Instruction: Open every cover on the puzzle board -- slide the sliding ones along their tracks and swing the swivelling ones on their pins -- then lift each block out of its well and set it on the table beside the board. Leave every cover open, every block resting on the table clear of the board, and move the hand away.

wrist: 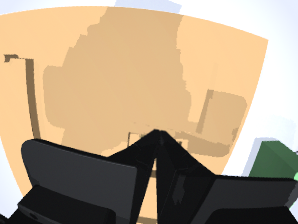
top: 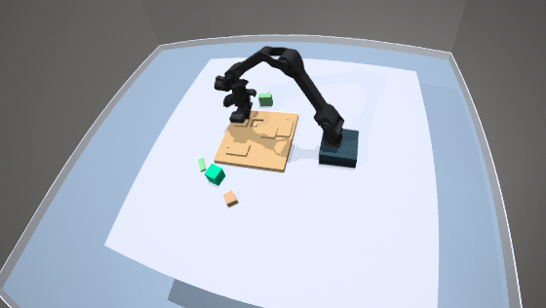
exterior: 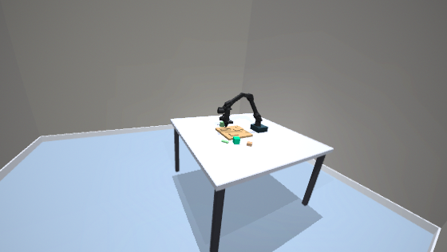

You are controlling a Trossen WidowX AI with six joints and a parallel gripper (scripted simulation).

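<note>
Now: gripper tip 70 mm past the tan puzzle board, 70 mm to the right of it and 20 mm above it. The rest, counted from my gripper tip: tan cube (60 mm behind, 370 mm to the left, 30 mm below); light green bar (130 mm ahead, 250 mm to the left, 40 mm below); green cube (30 mm ahead, 290 mm to the left, 20 mm below).
</note>
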